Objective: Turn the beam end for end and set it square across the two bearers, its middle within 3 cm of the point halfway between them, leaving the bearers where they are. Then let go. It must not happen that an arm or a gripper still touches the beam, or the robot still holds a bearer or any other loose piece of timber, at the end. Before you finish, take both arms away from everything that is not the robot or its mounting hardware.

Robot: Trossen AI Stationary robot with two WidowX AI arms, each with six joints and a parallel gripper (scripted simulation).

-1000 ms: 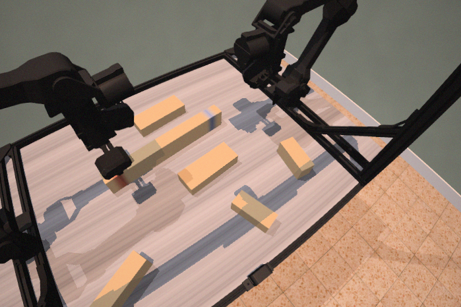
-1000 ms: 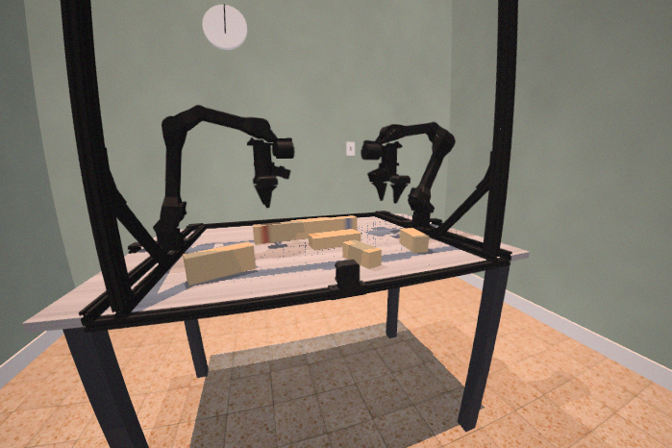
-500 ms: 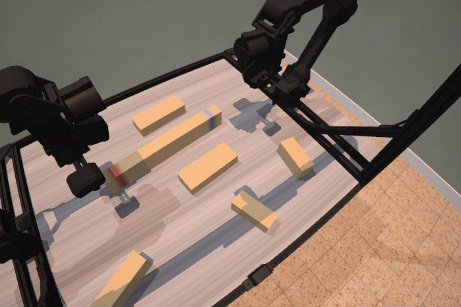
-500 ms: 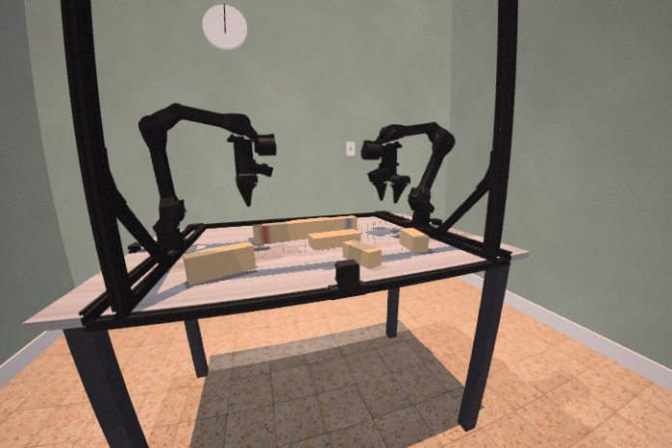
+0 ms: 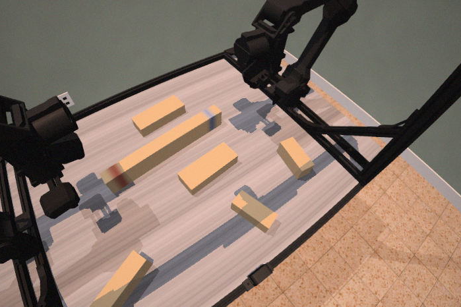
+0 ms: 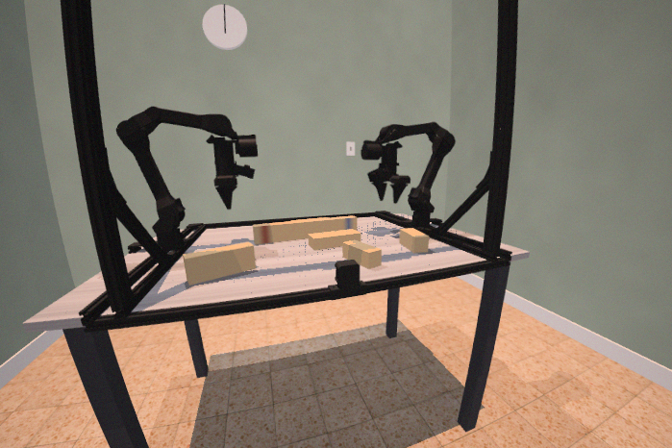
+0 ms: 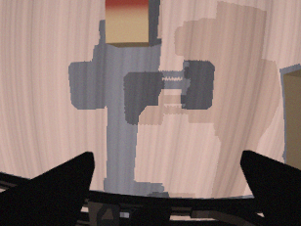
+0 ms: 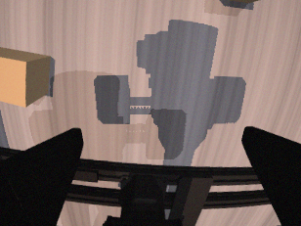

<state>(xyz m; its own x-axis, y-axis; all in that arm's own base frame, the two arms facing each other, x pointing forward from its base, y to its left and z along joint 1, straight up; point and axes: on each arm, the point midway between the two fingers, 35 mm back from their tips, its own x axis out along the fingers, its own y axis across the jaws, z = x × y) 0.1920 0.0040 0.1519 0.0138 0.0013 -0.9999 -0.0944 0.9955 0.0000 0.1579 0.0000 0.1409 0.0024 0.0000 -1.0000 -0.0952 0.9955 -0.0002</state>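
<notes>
My right hand is 60 mm short of the beam, 300 mm to the right of it and 130 mm above it.
</notes>
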